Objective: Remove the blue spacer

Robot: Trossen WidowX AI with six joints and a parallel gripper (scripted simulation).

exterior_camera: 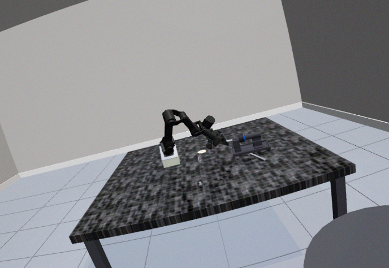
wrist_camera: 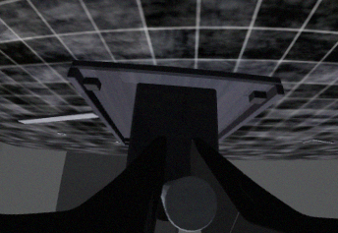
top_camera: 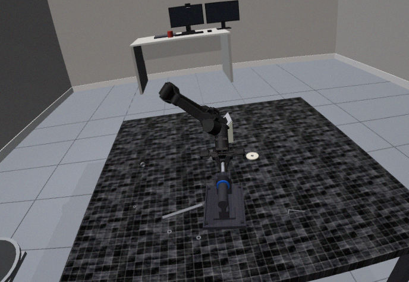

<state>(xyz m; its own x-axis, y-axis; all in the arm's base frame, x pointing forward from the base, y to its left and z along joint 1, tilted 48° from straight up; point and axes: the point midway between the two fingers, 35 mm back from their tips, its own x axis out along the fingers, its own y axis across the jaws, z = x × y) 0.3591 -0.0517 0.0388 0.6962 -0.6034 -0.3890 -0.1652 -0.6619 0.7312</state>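
Right now my gripper tip is 3 cm short of the grey shaft and 2 cm below it. Round my gripper tip: white disc (17 cm to the left, 17 cm behind, 5 cm below); then blue spacer (10 cm ahead, 2 cm to the right, 2 cm above); then bent key (22 cm to the left, 22 cm ahead, 5 cm below).
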